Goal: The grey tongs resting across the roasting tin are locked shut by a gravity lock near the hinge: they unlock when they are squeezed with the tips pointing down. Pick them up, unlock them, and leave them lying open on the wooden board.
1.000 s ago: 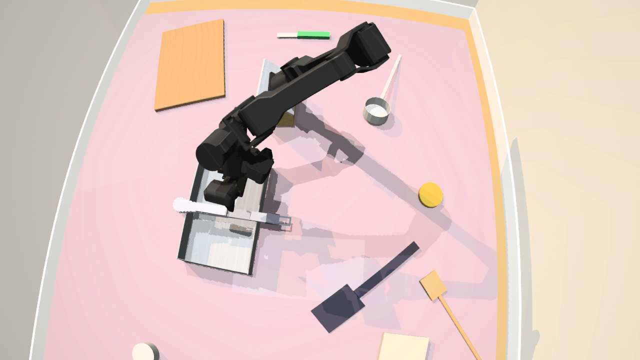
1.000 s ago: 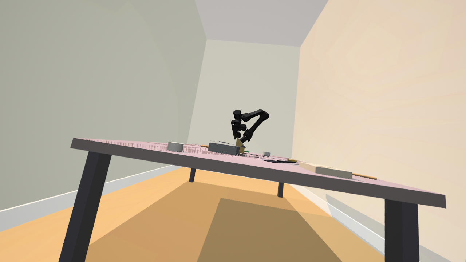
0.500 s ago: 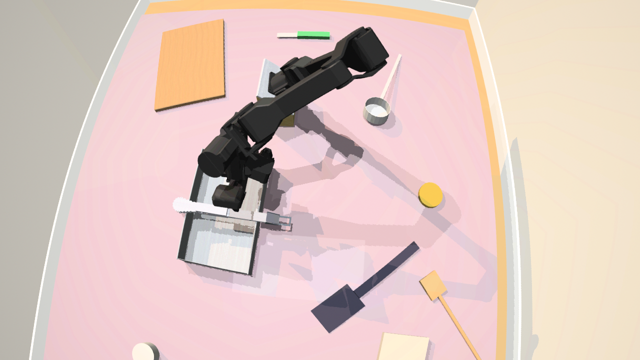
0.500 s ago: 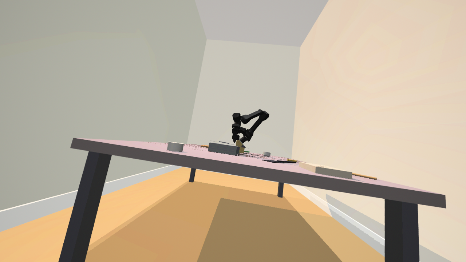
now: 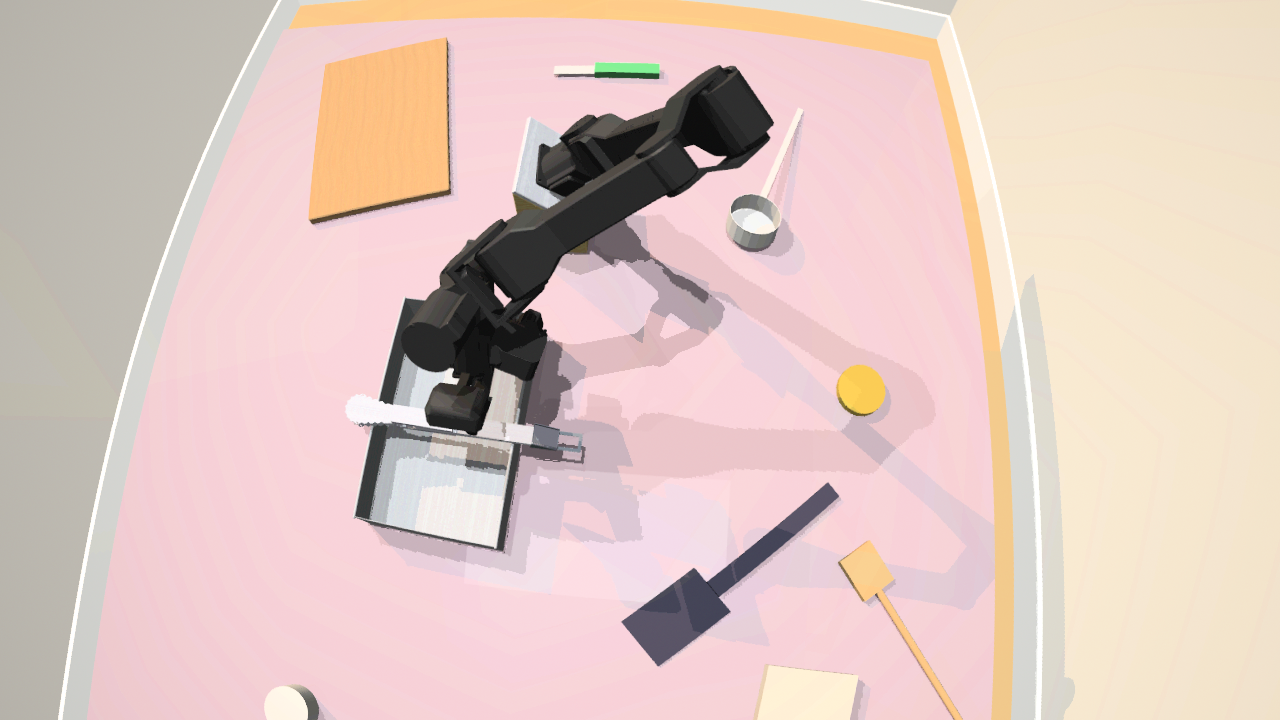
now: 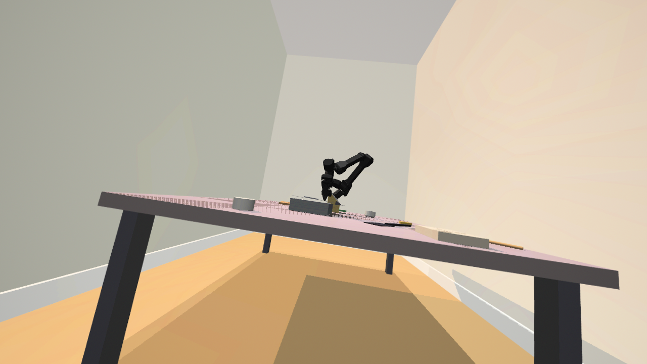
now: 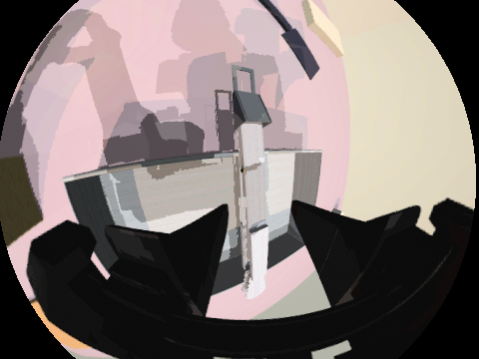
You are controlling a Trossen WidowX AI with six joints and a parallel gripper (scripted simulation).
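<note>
Now: gripper tip 60 mm above the roasting tin, 50 mm to the left of it and 10 mm past it. From my gripper tip the other things lie so: yellow disc: 500 mm to the left, 80 mm below, 60 mm behind; dark spatula: 300 mm to the left, 180 mm ahead, 80 mm below; white cylinder: 390 mm ahead, 260 mm to the right, 70 mm below.
</note>
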